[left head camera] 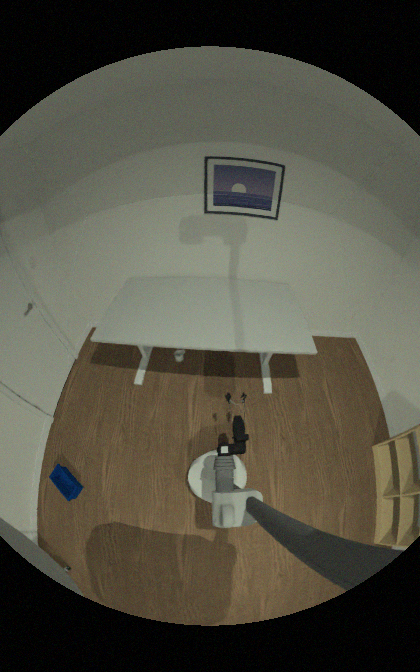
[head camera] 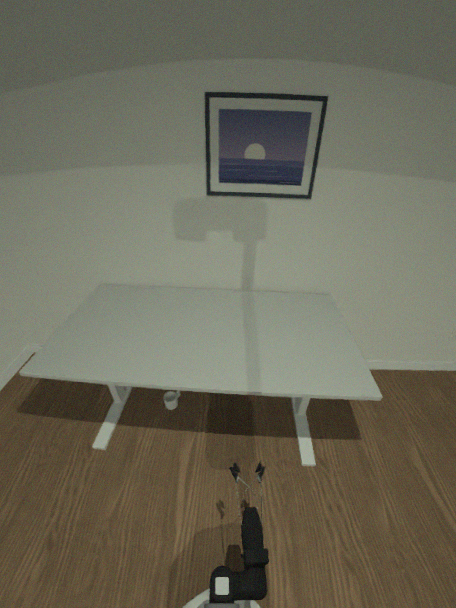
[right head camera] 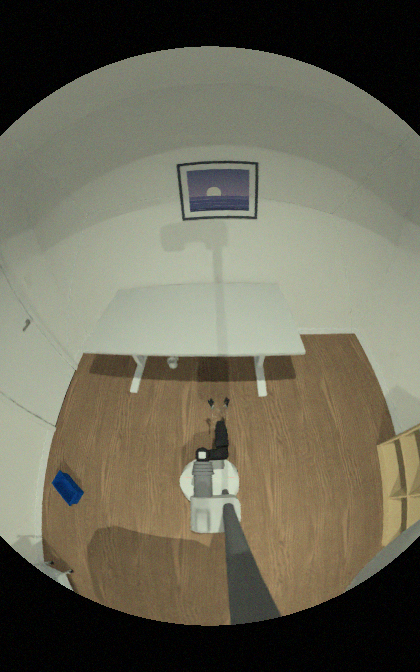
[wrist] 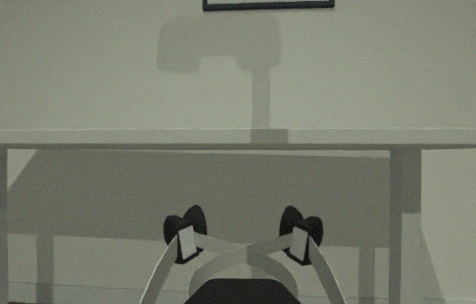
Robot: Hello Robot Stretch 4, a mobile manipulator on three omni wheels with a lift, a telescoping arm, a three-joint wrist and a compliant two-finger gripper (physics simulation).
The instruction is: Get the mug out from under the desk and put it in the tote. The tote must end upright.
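Places are measured from the robot's base along level axes (x right, y up, z back), in centimetres.
Pixels of known places: gripper, fingertip midpoint: (head camera: 247, 462) (wrist: 242, 224).
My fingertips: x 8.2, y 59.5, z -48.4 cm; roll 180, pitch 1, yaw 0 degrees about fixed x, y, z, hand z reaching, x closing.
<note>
Behind a point stands the place of what it marks.
A light grey mug (head camera: 171, 400) {z -114.6, x -37.0, y -1.9 cm} (left head camera: 179, 356) (right head camera: 172, 362) stands on the floor under the front edge of the white desk (head camera: 200, 340) {z -100.0, x -12.0, y 69.2 cm} (left head camera: 210, 315) (right head camera: 195, 320) (wrist: 125, 137) {z -72.3, x -11.5, y 67.8 cm}, nearer its left leg; it does not show in the wrist view. My gripper (head camera: 247, 472) (left head camera: 236, 398) (right head camera: 219, 402) (wrist: 242, 224) {z -48.4, x 8.2, y 59.5 cm} is open and empty, in front of the desk and to the right of the mug. The blue tote (left head camera: 66, 482) (right head camera: 68, 488) lies on the floor at the left in both side head views; which way up it sits is hard to tell.
The desk's left leg foot (head camera: 107, 430) and right leg foot (head camera: 305, 445) reach forward on the floor. A wooden shelf unit (left head camera: 377, 472) (right head camera: 385, 472) stands at the right. Part of a wheeled white item (right head camera: 59, 576) shows at the lower left. A framed picture (head camera: 208, 150) {z -149.5, x -9.7, y 147.2 cm} hangs behind the desk.
</note>
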